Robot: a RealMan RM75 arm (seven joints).
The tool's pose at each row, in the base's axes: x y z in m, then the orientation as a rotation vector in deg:
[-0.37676 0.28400 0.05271 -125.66 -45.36 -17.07]
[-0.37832 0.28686 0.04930 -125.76 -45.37 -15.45]
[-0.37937 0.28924 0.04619 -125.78 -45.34 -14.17]
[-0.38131 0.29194 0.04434 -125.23 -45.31 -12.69]
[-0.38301 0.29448 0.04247 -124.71 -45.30 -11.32]
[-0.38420 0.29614 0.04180 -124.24 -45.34 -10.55]
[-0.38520 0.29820 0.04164 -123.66 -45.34 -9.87]
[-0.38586 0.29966 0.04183 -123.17 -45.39 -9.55]
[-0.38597 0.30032 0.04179 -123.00 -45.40 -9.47]
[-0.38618 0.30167 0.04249 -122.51 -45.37 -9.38]
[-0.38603 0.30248 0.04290 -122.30 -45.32 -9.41]
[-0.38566 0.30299 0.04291 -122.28 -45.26 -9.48]
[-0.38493 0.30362 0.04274 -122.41 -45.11 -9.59]
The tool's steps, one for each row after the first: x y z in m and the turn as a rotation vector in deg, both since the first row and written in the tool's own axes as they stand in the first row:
[-0.00145 -0.00042 0.00447 0.43 -1.08 0.52]
[-0.00258 -0.00045 0.00836 0.82 -1.91 0.94]
[-0.00370 -0.00195 0.01167 1.79 -2.70 1.34]
[-0.00472 -0.00320 0.01487 2.68 -3.45 1.69]
[-0.00521 -0.00440 0.01659 3.34 -3.83 1.83]
[-0.00514 -0.00598 0.01825 4.07 -4.12 1.95]
[-0.00492 -0.00725 0.01923 4.61 -4.21 1.94]
[-0.00473 -0.00763 0.01974 4.79 -4.21 1.93]
[-0.00398 -0.00887 0.02027 5.27 -4.12 1.90]
[-0.00333 -0.00943 0.02059 5.46 -4.02 1.89]
[-0.00281 -0.00946 0.02094 5.47 -3.94 1.91]
[-0.00203 -0.00923 0.02149 5.33 -3.85 2.00]

